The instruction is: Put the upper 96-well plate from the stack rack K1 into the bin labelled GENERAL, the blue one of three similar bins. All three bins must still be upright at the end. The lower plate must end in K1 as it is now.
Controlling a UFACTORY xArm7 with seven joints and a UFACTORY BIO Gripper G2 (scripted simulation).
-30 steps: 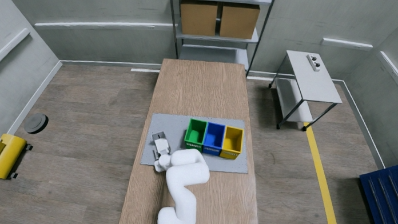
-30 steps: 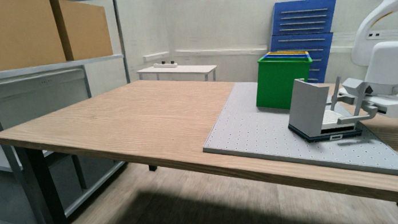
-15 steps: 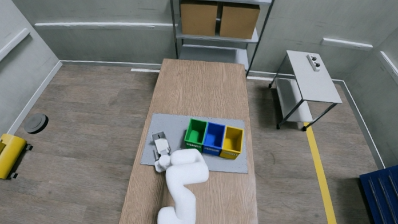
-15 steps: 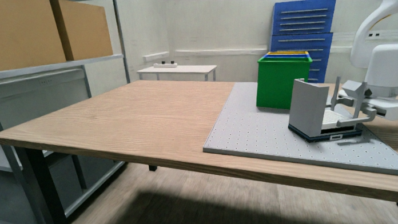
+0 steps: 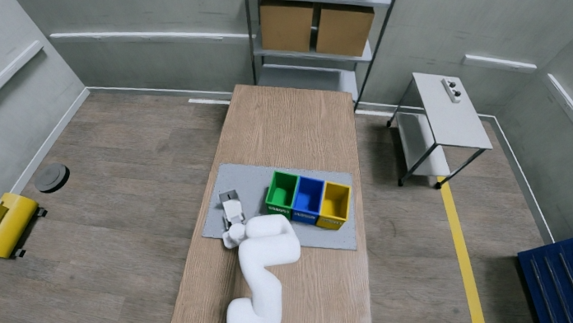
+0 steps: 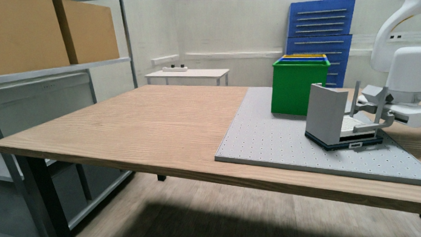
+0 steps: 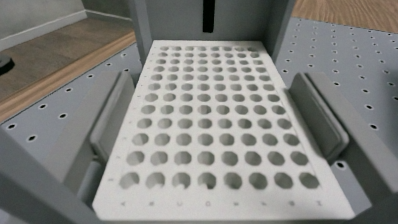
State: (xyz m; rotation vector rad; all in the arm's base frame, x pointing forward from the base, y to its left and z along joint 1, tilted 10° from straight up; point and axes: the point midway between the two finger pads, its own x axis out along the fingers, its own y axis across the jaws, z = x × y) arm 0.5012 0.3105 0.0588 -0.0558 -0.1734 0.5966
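Now: the white 96-well plate 20 mm ahead of my hand, 10 mm to the left of it and 10 mm below it. From my hand the other things lie so: green bin (140 mm ahead, 220 mm to the right, 40 mm above); then dark plate (20 mm ahead, 10 mm to the left, 20 mm below); then blue general bin (140 mm ahead, 350 mm to the right, 40 mm above).
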